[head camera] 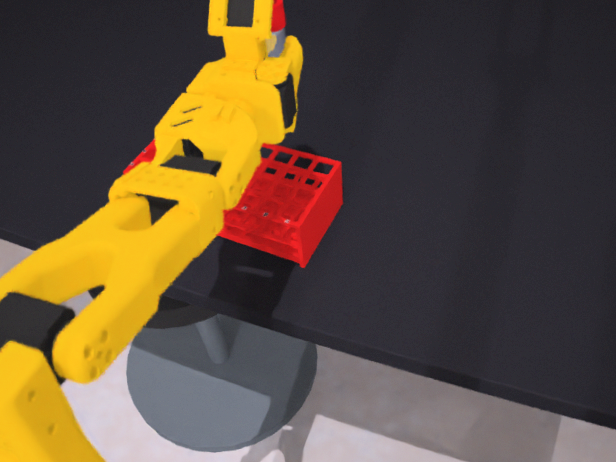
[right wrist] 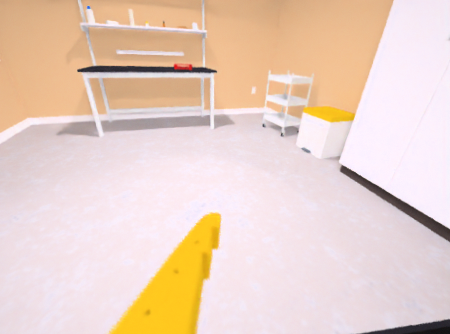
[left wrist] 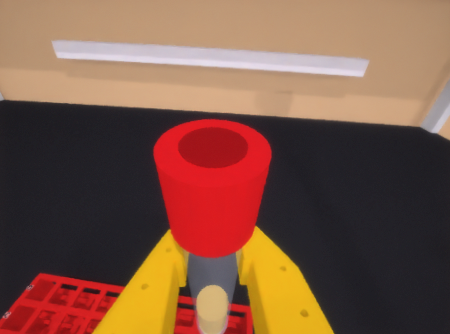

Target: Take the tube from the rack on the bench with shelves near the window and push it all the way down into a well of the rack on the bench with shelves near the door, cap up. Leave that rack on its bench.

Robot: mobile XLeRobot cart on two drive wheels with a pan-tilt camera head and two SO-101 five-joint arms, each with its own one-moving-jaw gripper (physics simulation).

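Frame: origin at the left arm's base, x ahead, y left, z up, level; metres.
Seen in the pictures: left hand at its tool point: (head camera: 274,40) (left wrist: 195,228); right hand at its tool point: (right wrist: 219,226).
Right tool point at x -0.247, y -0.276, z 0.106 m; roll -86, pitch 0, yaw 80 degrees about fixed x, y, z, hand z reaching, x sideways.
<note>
Offsets run from my right tool point to a thing's top centre. Level surfaces: height alone.
The tube @[dx +0.595, dy +0.367, dz +0.119 m] (head camera: 277,41) (left wrist: 212,200) is held cap up; its red cap stands above the jaws and its clear body with a pale yellow bottom shows between them. My left gripper (left wrist: 212,265) is shut on the tube, above the bench top and past the rack's far side in the head view. A red rack @[dx +0.585, dy +0.435, dz -0.061 m] (head camera: 322,215) (left wrist: 37,300) stands on the black bench top @[dz -0.119 m] (head camera: 450,225) (left wrist: 350,210), partly hidden by my left arm; its visible wells show no tube. My right gripper shows one notched jaw in the right wrist view, over the floor; it is open and empty.
The bench's near edge and a round grey base @[dx +0.691, dy +0.717, dz -0.850 m] (head camera: 200,400) show below the rack. In the right wrist view, another bench @[dz -0.124 m] (right wrist: 145,70) with a shelf holds a red rack (right wrist: 183,66); a white cart (right wrist: 288,79), a yellow-lidded bin (right wrist: 325,132) and a white cabinet (right wrist: 400,100) stand right.
</note>
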